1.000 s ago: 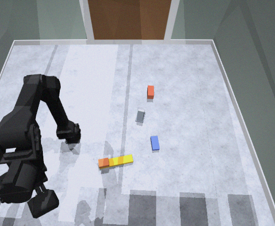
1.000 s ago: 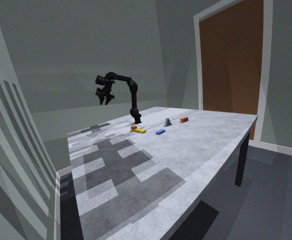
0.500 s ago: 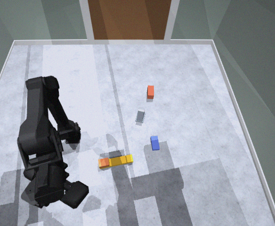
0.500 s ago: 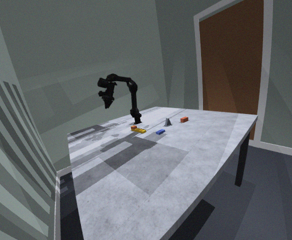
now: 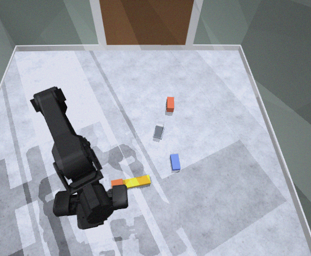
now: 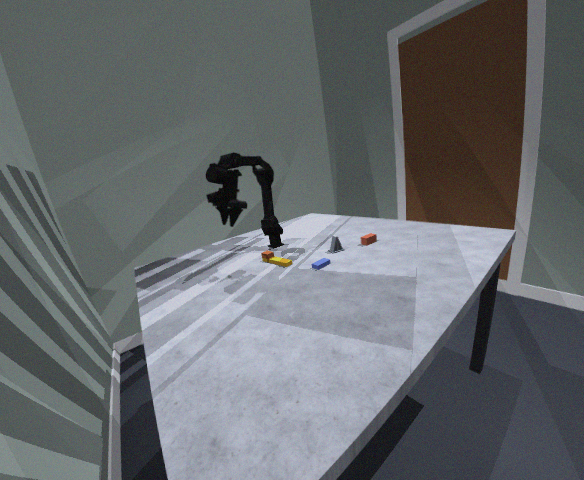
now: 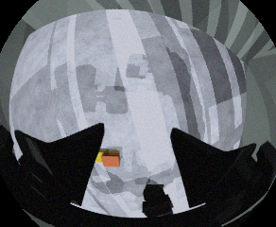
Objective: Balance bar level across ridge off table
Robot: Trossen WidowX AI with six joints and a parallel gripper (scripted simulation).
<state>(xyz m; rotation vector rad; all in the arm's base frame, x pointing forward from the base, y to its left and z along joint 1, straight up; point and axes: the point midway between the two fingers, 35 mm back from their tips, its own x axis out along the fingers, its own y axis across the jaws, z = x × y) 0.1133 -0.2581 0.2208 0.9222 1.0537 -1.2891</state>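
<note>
Now: gripper tip 170 mm above the bar, 130 mm to the right of it and 70 mm short of it. The rest, counted from my gripper tip: red-brown block 510 mm to the left, 280 mm ahead, 170 mm below; then blue block 280 mm ahead, 220 mm to the left, 180 mm below.
</note>
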